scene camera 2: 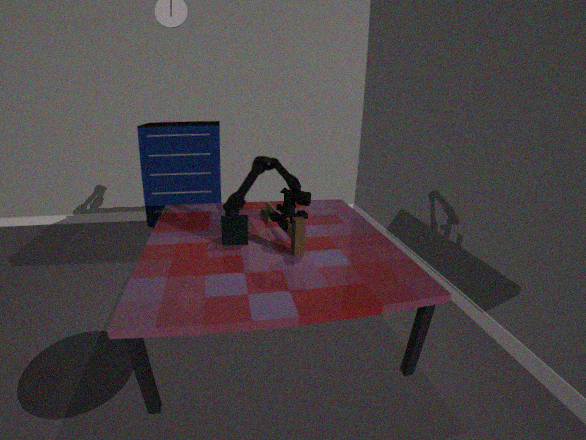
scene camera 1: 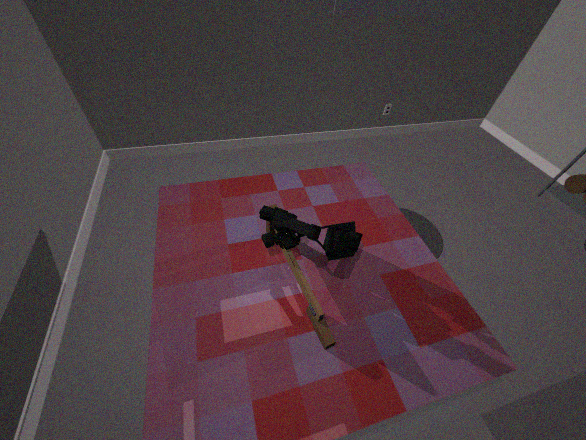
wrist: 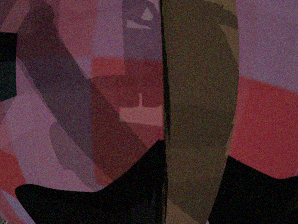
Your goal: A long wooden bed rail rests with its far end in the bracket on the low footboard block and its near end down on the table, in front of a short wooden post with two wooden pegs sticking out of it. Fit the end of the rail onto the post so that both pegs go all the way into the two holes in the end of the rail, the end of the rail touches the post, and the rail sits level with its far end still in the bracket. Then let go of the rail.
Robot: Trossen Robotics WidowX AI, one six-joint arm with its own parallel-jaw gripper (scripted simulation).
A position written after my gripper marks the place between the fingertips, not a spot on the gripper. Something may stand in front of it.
Observation:
My gripper point(wrist: 178, 146) holds a long wooden rail point(wrist: 200, 53).

